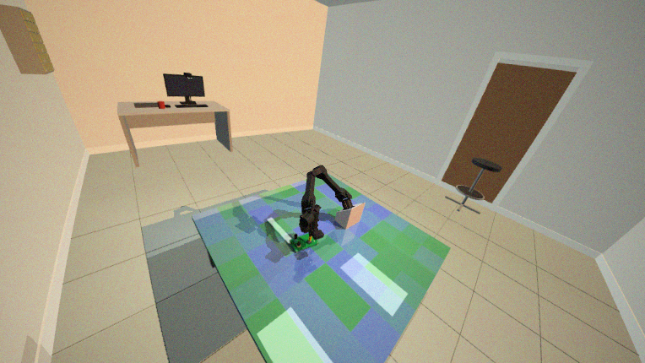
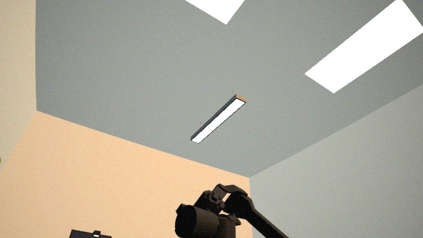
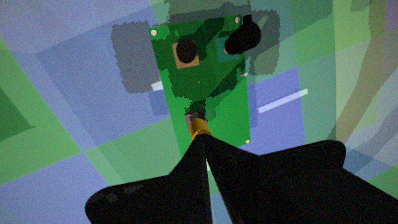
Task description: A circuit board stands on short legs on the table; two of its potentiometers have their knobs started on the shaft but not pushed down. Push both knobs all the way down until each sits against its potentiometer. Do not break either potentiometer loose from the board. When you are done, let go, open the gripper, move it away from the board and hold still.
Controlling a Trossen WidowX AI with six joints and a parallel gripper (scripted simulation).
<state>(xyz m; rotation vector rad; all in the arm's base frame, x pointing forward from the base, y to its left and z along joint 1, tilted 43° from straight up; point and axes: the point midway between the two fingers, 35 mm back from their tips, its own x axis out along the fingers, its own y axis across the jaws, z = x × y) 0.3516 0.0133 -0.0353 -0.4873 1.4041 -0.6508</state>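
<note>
Right now the orange knob is 2 cm below my gripper tip.
</note>
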